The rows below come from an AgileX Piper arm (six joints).
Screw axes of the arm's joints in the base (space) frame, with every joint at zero. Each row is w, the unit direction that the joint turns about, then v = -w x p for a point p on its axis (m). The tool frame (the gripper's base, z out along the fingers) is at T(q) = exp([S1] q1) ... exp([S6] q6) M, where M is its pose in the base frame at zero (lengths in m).
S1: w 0 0 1 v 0 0 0
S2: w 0 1 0 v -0.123 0 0
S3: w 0 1 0 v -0.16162 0 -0.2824
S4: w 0.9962 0 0.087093 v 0 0.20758 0
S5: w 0 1 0 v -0.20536 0 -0.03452
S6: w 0.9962 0 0.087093 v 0 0.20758 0
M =
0.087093 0 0.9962 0.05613
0 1 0 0
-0.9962 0 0.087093 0.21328
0 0 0 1
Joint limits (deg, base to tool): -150..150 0..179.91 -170..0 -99.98..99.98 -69.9..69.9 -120..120
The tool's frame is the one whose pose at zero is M.
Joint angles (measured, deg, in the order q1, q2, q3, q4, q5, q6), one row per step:
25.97, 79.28, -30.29, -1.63, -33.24, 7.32
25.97, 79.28, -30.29, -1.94, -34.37, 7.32
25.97, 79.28, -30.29, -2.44, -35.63, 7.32
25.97, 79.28, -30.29, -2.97, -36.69, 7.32
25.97, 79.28, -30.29, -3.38, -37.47, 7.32
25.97, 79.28, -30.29, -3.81, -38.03, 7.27
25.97, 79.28, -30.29, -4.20, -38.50, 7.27
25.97, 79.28, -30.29, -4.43, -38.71, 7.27
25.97, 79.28, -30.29, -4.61, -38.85, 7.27
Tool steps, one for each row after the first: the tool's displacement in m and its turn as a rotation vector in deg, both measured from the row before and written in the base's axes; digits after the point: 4 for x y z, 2 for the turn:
0.0001, 0.0004, 0.0018, 0.32, -1.10, 0.24
0.0000, 0.0006, 0.0020, 0.26, -1.27, 0.38
-0.0001, 0.0006, 0.0016, 0.15, -1.10, 0.40
-0.0001, 0.0005, 0.0012, 0.10, -0.82, 0.32
-0.0001, 0.0004, 0.0009, -0.06, -0.65, 0.33
-0.0001, 0.0004, 0.0007, -0.03, -0.53, 0.29
-0.0001, 0.0002, 0.0003, -0.05, -0.26, 0.17
-0.0001, 0.0002, 0.0002, -0.05, -0.18, 0.13

